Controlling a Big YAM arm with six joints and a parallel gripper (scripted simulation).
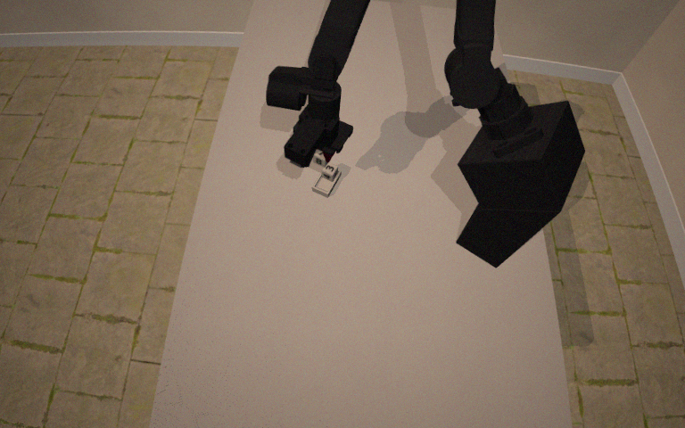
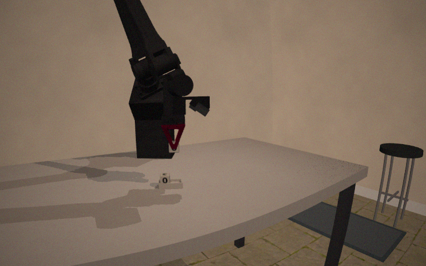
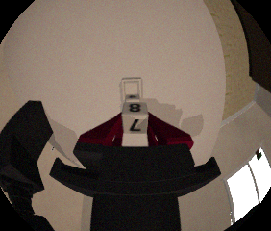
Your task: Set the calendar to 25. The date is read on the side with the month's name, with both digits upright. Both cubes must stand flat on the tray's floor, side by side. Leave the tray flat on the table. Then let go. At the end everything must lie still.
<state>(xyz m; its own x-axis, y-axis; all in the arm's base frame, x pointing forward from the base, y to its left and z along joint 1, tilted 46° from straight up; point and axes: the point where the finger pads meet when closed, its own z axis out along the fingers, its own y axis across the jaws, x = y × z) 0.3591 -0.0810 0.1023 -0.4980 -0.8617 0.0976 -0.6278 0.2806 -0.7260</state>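
The pale tray lies 120 mm below my hand, 10 mm to the right of it and 10 mm behind it.
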